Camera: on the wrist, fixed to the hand. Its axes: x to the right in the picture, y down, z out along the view.
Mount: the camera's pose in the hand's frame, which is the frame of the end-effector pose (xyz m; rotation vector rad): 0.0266 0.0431 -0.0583 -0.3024 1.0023 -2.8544
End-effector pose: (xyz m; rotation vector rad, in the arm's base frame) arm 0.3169 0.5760 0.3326 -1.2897 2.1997 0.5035
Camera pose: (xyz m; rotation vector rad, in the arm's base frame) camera 0.2533 0.5456 0.3642 2.5513 0.9815 0.9258
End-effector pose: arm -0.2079 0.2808 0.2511 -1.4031 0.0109 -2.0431
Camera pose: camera -0.2407 0.2133 0.2330 -0.4194 0.6881 1.1294
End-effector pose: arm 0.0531 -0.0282 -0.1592 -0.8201 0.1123 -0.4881
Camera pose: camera 0.0763 -0.0548 -0.2279 0.2237 0.1424 2.6597
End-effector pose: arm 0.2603 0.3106 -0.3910 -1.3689 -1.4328 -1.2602
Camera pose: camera 0.2939 0.2569 -0.3468 -1.6488 0.9398 1.6359
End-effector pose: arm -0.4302 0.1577 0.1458 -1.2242 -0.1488 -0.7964
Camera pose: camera -0.4021 0.0989 0.1043 -0.2119 0.6431 2.3604
